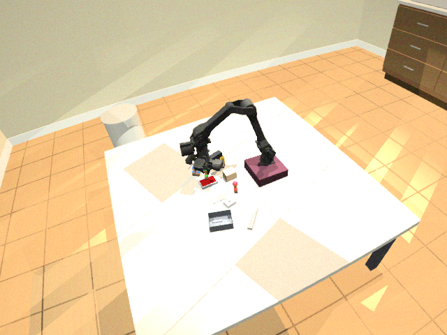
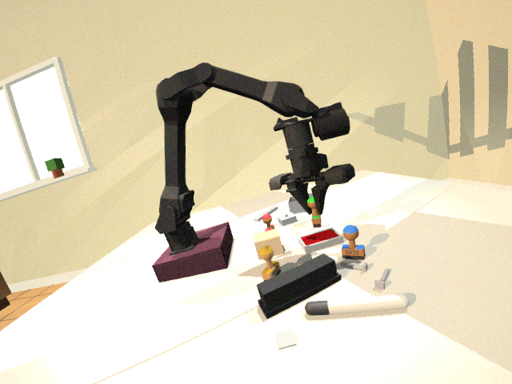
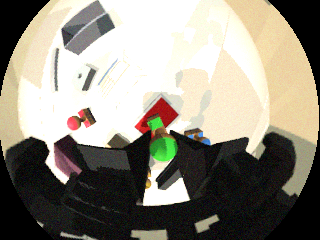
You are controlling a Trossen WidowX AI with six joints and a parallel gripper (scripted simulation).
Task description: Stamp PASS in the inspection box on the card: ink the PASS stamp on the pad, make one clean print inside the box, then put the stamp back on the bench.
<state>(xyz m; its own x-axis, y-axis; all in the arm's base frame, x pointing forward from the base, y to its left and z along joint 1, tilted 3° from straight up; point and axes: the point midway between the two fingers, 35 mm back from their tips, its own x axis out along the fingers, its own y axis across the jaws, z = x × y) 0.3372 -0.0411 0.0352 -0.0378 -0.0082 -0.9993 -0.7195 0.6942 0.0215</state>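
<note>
Right now my gripper tip is 70 mm above the red ink pad. The rest, counted from my gripper tip: blue-knobbed date stamp 90 mm to the right, 50 mm below, 40 mm ahead; then green-knobbed stamp right at my gripper tip; then tan box 120 mm behind, 50 mm below, 10 mm to the left.
</note>
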